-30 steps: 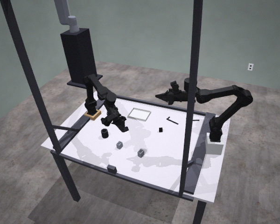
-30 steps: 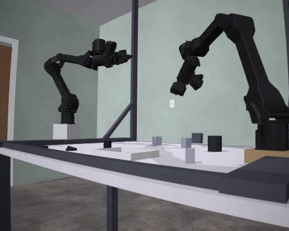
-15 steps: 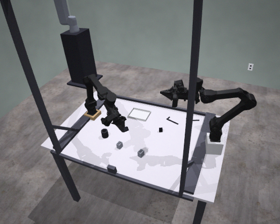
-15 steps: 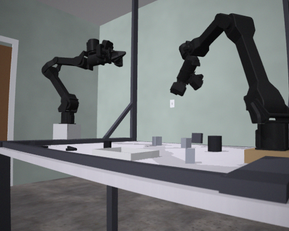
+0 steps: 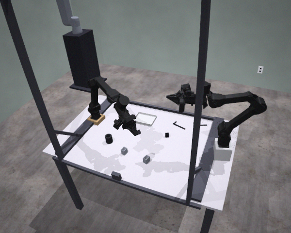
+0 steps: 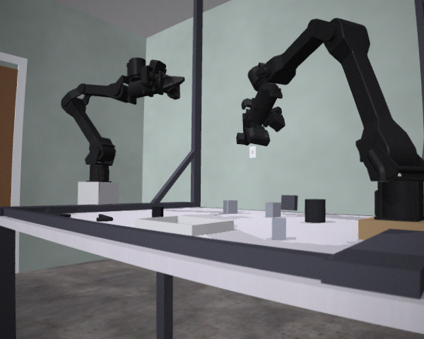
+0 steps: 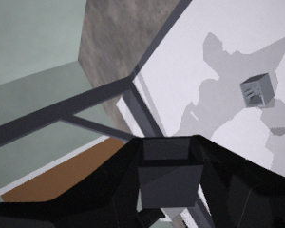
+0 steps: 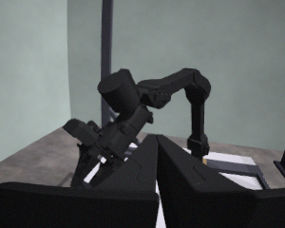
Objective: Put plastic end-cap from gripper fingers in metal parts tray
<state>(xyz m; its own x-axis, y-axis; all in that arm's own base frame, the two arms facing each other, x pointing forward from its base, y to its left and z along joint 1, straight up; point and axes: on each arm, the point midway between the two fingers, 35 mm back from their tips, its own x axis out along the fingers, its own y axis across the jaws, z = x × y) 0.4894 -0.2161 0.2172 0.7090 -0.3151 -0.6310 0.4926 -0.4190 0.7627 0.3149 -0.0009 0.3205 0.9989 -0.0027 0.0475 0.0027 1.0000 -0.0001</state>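
My left gripper is now 3 cm to the left of the black plastic end-cap and 1 cm above it. From my left hand the other things lie so: metal parts tray (39 cm ahead, 24 cm below, 13 cm to the left); black hex key (42 cm ahead, 24 cm below, 12 cm to the right); black cylinder (25 cm to the left, 22 cm below, 7 cm ahead).
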